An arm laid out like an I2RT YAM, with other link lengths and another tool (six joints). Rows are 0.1 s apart.
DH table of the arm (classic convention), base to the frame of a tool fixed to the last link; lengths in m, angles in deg. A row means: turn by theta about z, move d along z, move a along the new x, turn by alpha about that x. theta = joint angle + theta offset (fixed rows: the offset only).
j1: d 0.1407; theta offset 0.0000; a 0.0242; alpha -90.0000
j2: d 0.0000; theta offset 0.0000; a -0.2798; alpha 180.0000
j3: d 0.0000; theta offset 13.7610; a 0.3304; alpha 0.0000
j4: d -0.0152; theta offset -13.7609; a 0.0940; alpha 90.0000
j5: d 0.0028; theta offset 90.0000; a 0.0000; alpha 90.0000
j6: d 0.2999; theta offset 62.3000; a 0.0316; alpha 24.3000
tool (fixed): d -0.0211; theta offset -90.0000; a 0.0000; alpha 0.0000
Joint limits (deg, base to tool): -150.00..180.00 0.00..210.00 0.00..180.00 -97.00..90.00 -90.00..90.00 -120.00..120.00
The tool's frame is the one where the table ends.
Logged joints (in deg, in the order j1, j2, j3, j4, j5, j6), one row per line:
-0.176 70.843 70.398 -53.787 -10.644 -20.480
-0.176 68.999 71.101 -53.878 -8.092 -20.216
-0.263 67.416 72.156 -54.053 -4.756 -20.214
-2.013 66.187 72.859 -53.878 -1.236 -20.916
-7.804 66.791 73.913 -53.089 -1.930 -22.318
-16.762 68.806 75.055 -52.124 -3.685 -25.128
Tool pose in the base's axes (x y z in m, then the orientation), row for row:
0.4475 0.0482 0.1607 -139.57 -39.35 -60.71
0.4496 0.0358 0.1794 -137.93 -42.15 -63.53
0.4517 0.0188 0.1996 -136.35 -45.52 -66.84
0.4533 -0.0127 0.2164 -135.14 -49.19 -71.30
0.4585 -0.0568 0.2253 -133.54 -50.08 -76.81
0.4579 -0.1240 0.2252 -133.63 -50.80 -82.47
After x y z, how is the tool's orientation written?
As angles about the fixed x, y, z axes (roll, pitch, yaw), in degrees.
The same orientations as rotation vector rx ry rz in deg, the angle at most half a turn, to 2 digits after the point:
-137.42 57.92 -73.13
-136.28 58.79 -77.83
-135.35 59.93 -83.32
-134.69 62.66 -89.41
-132.87 67.90 -92.57
-131.81 75.30 -95.11

